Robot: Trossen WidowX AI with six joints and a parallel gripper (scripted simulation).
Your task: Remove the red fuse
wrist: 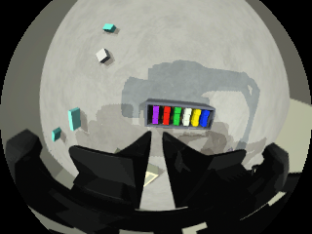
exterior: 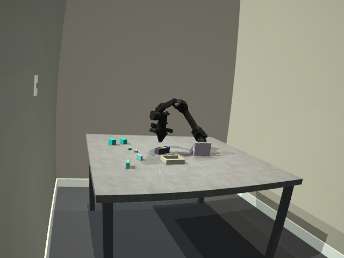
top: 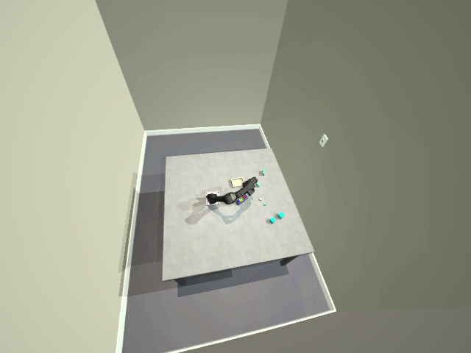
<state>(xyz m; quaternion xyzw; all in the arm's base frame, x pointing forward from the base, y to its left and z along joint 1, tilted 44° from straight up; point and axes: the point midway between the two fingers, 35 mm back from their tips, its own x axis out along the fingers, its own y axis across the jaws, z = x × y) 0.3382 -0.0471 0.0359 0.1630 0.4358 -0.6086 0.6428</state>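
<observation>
Now: gripper tip 10 mm past the red fuse, 10 mm to the left of it and 60 mm above it. Round my gripper tip: beige tray 10 mm behind, 190 mm to the left, 80 mm below.
</observation>
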